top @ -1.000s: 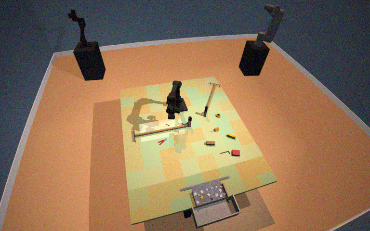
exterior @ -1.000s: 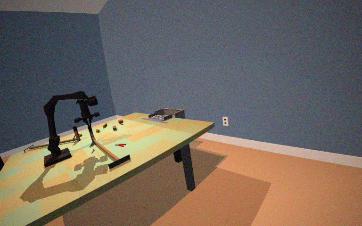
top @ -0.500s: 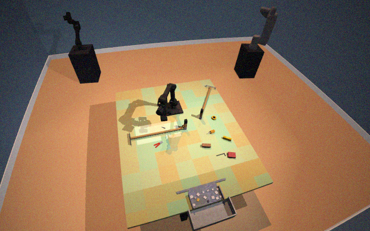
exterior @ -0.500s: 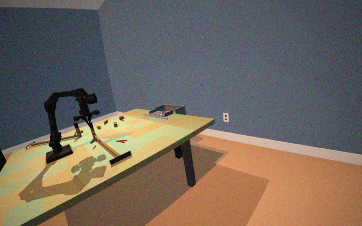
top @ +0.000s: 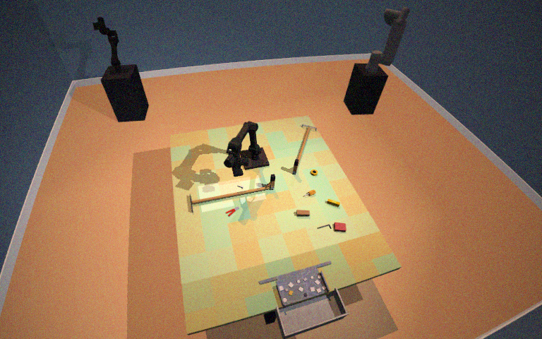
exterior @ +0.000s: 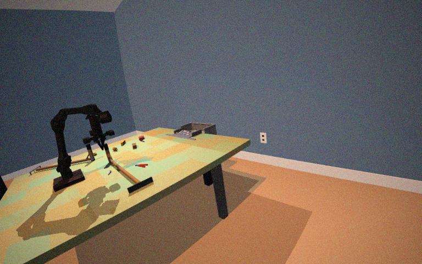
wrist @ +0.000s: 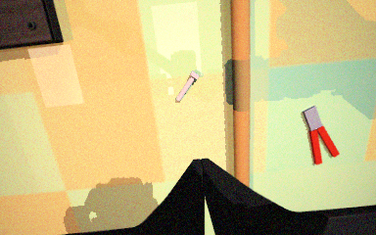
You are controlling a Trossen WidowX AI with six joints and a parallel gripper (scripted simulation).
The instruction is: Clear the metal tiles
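The long scraper lies 70 mm ahead of my gripper tip, 30 mm to the right of it and 100 mm below it. Round my gripper tip: yellow ring 80 mm behind, 600 mm to the left, 150 mm below; then orange screwdriver 120 mm ahead, 520 mm to the left, 150 mm below; then brown block 280 mm ahead, 430 mm to the left, 150 mm below.
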